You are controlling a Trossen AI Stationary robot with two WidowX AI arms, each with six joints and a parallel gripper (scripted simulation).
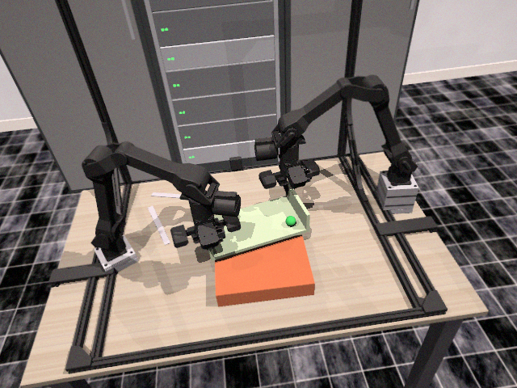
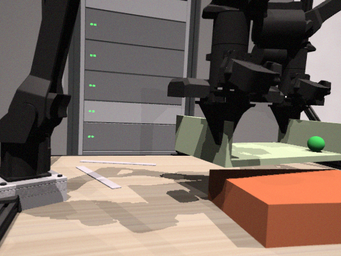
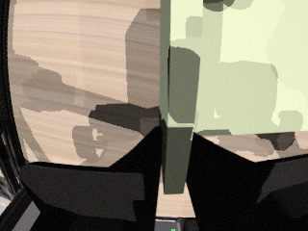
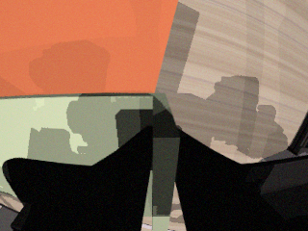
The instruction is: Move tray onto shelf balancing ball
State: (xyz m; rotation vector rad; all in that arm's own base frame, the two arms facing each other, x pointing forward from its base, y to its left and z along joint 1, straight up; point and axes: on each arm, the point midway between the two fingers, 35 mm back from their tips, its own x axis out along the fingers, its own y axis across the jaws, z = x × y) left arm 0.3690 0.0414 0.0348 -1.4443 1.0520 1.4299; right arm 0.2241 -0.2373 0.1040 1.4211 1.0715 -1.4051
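The green ball is 110 mm ahead of my left hand, 40 mm below it and 30 mm to the right of it. The rest, counted from my left hand: shelf 210 mm ahead, 140 mm to the right, 100 mm below; then pale green tray 140 mm to the right, 80 mm ahead, 50 mm below.
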